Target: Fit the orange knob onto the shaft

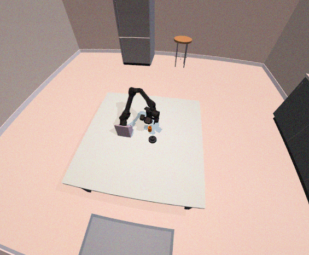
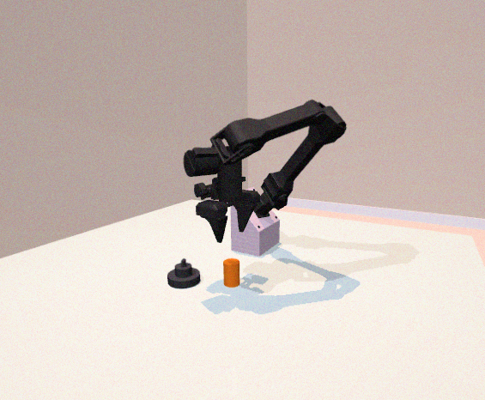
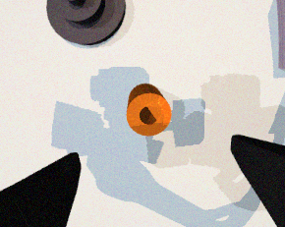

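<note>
Now: gripper tip 100 mm above the orange knob. From my gripper tip the other things lie so: dark round pedestal: 60 mm ahead, 110 mm to the right, 90 mm below.
</note>
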